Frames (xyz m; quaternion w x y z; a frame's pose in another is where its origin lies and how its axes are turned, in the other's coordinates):
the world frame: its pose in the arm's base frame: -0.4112 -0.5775 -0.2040 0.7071 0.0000 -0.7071 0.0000
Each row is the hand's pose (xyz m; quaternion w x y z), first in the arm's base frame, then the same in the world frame.
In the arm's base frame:
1: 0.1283 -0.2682 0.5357 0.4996 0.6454 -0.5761 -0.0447
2: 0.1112 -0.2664 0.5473 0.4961 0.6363 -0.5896 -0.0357
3: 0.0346 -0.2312 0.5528 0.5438 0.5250 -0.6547 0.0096
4: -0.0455 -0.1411 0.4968 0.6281 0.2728 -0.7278 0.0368
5: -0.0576 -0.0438 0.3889 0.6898 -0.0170 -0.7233 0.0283
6: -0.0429 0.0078 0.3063 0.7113 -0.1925 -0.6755 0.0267
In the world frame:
1: 0.7397 0.3093 -0.5395 0.7606 0.4248 -0.0541 -0.4880
2: 0.7513 0.3111 -0.5224 0.7677 0.4247 -0.0661 -0.4752
3: 0.7568 0.3463 -0.4458 0.8474 0.3780 -0.0784 -0.3644
4: 0.7008 0.4364 -0.3657 0.9588 0.2189 -0.0705 -0.1669
5: 0.5929 0.5337 -0.3536 0.9992 0.0080 -0.0237 0.0320
6: 0.5103 0.5853 -0.3683 0.9806 -0.1172 0.0253 0.1550

